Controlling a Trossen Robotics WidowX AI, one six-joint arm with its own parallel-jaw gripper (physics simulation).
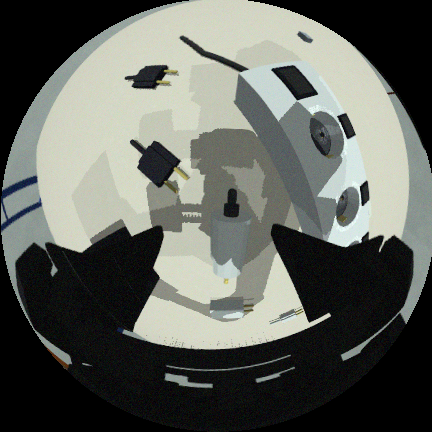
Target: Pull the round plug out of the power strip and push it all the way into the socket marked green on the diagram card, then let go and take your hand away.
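Places are measured from the arm's base along level axes (x right, y ahead, z up), in metres.
Pixels of known places: gripper, fingertip midpoint: (217, 230).
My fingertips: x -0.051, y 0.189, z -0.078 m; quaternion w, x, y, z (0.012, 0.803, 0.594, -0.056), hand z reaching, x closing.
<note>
Ahead of a thing's pixels: the offset from my fingertips to its top centre. "spot": to the spot under its first point.
The round plug @(dx +0.034, dy +0.000, dz -0.006 m) (230, 242), a grey cylinder with a black cable stub at its upper end and a gold pin at its lower end, is out of the strip and appears to lie on its side on the table. My gripper (217, 230) is open and empty, with the plug showing between its spread fingers. The white power strip @(spot: dx -0.062, dy +0.061, dz -0.022 m) (267, 135) stands at the right; two round sockets (327, 134) (347, 206) show on it, and its lower part is hidden behind the right finger. The diagram card and a green mark do not show.
Two black two-pin plugs @(dx -0.187, dy -0.024, dz -0.030 m) (151, 77) @(dx -0.064, dy -0.042, dz -0.030 m) (159, 164) lie at the left. A grey plug @(dx +0.176, dy -0.028, dz -0.022 m) (227, 307) and a thin flat plug @(dx +0.279, dy +0.092, dz -0.030 m) (287, 316) lie at the bottom. A black cable @(spot: dx -0.183, dy +0.050, dz -0.037 m) (215, 56) runs from the strip's upper end. A small grey block (305, 37) is at upper right.
</note>
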